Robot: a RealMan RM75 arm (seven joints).
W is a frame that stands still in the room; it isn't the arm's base.
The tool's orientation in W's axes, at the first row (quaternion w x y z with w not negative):
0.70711, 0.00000, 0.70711, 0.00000
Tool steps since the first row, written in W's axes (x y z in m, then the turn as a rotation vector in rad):
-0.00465, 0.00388, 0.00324, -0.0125, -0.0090, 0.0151
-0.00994, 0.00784, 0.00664, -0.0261, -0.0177, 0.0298
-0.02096, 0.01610, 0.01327, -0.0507, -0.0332, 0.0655
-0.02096, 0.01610, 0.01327, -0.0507, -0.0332, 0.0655
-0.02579, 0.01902, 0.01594, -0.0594, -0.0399, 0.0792
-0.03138, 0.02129, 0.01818, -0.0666, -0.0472, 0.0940
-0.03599, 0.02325, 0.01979, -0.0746, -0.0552, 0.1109
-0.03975, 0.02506, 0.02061, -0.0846, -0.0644, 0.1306
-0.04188, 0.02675, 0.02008, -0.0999, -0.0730, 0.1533
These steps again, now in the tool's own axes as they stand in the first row. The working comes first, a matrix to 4 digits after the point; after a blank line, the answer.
The tool's axes in the first row as the columns of a matrix, in W's axes (used below as rounded here):
0.0000, 0.0000, 1.0000
0.0000, 1.0000, 0.0000
-1.0000, 0.0000, 0.0000

-0.00324, 0.00388, -0.00465, -0.0151, -0.0090, -0.0125
-0.00664, 0.00784, -0.00994, -0.0298, -0.0177, -0.0261
-0.01327, 0.01610, -0.02096, -0.0655, -0.0332, -0.0507
-0.01327, 0.01610, -0.02096, -0.0655, -0.0332, -0.0507
-0.01594, 0.01902, -0.02579, -0.0792, -0.0399, -0.0594
-0.01818, 0.02129, -0.03138, -0.0940, -0.0472, -0.0666
-0.01979, 0.02325, -0.03599, -0.1109, -0.0552, -0.0746
-0.02061, 0.02506, -0.03975, -0.1306, -0.0644, -0.0846
-0.02008, 0.02675, -0.04188, -0.1533, -0.0730, -0.0999

